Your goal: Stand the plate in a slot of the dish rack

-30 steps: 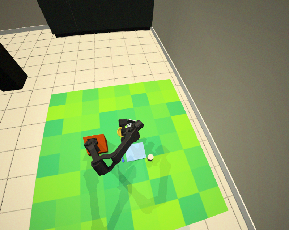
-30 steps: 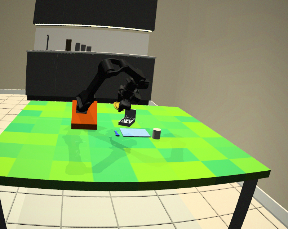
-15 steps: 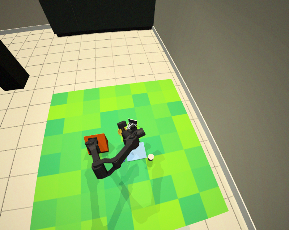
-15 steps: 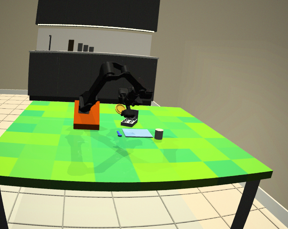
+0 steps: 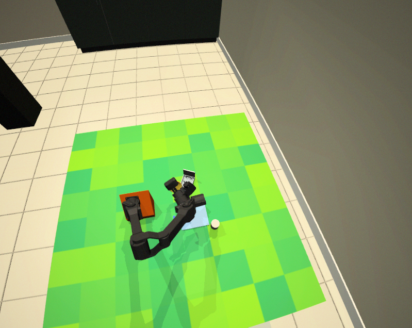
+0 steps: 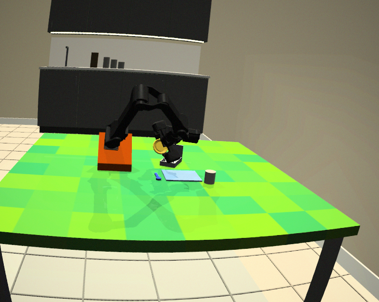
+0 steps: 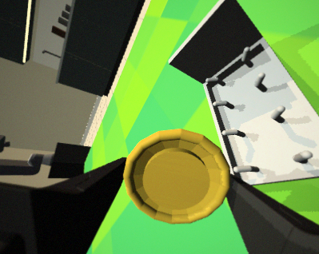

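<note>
Now: gripper tip 6 cm short of the dish rack, 6 cm above it and 3 cm to the right of it. The rest, counted from my gripper tip: blue piece: 19 cm to the right, 8 cm below, 3 cm behind; then yellow plate: 1 cm to the right; then light blue mat: 16 cm to the right, 8 cm below, 8 cm ahead.
</note>
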